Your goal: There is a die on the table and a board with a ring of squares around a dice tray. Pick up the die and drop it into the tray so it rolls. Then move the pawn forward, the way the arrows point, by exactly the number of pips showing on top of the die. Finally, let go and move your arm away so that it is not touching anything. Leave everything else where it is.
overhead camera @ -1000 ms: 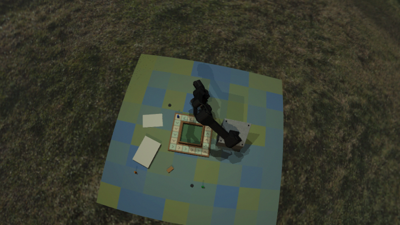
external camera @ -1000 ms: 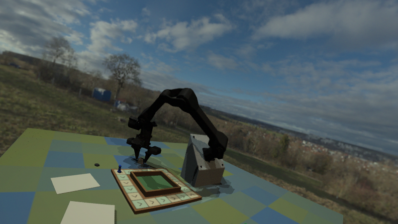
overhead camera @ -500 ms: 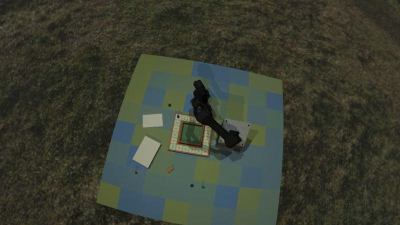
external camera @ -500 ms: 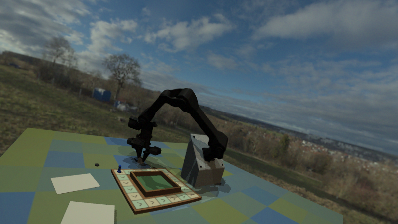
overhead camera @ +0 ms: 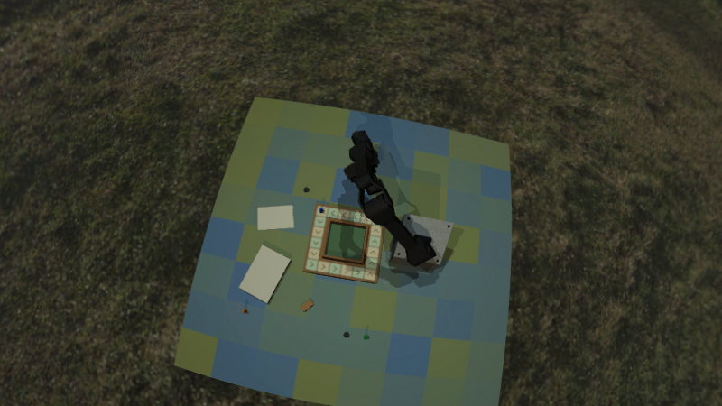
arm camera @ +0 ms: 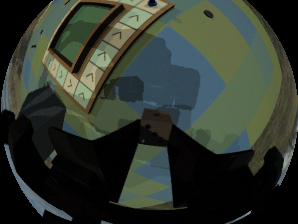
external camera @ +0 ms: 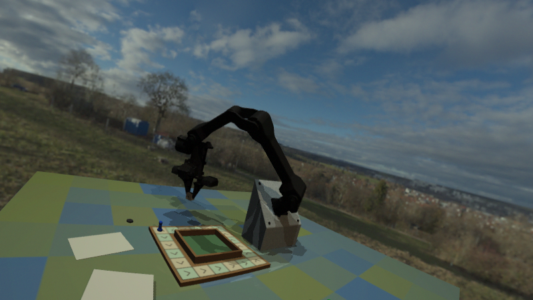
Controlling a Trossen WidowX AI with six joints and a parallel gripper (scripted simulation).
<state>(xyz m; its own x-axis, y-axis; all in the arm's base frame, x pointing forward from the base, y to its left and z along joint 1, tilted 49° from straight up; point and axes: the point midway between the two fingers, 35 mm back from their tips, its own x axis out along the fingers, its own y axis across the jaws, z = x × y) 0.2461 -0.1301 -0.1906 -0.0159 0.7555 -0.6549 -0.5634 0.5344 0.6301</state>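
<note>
The blue pawn is 14 cm ahead of my gripper tip, 13 cm to the left of it and 6 cm below it. Also, from my gripper tip: white die (right at my gripper tip); then green pawn (13 cm behind, 59 cm to the left, 7 cm below); then tan block (11 cm ahead, 52 cm to the left, 8 cm below).
</note>
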